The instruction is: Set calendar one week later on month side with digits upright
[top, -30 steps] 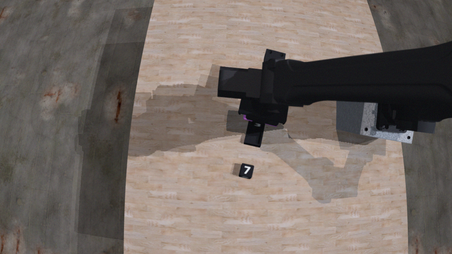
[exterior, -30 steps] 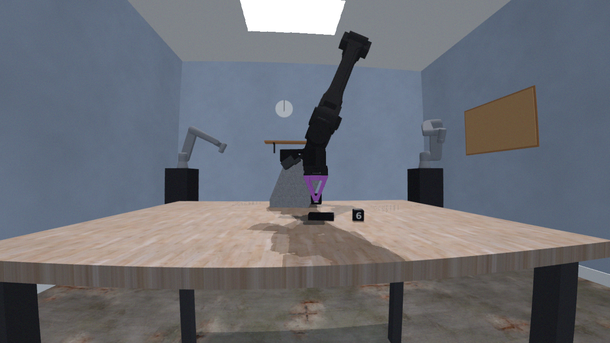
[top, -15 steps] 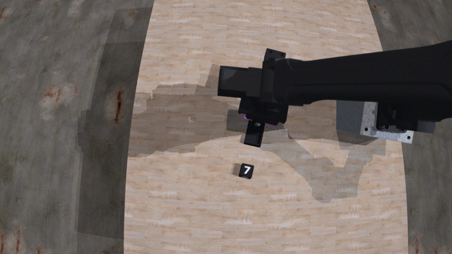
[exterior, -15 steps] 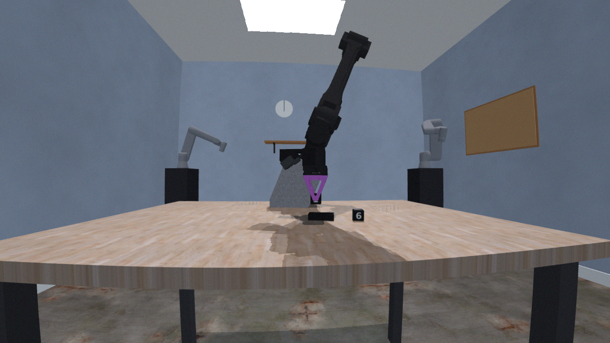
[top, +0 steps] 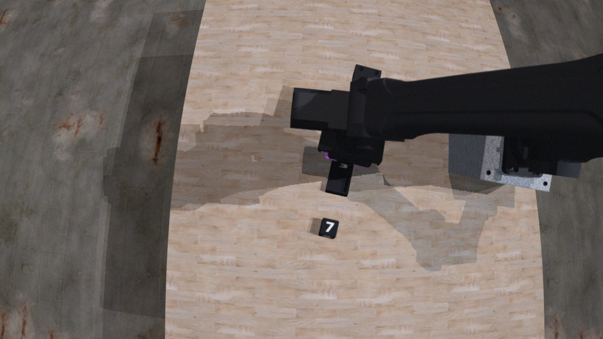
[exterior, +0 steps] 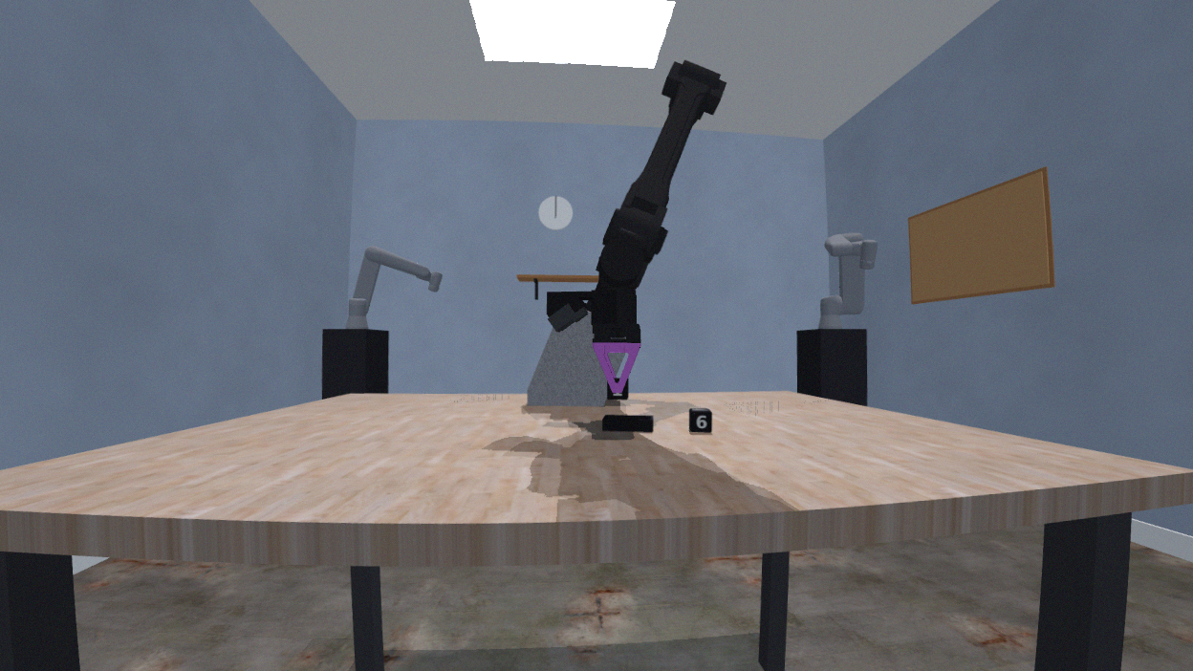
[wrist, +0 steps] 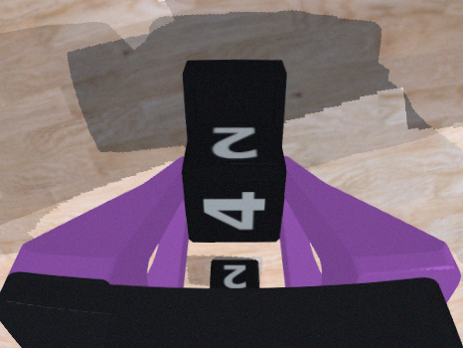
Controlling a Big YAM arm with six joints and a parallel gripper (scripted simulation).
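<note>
Now: the black tray 20 mm to the left of my hand and 50 mm below it. Round my hand: black cube: 20 mm ahead, 120 mm to the left, 50 mm below.
</note>
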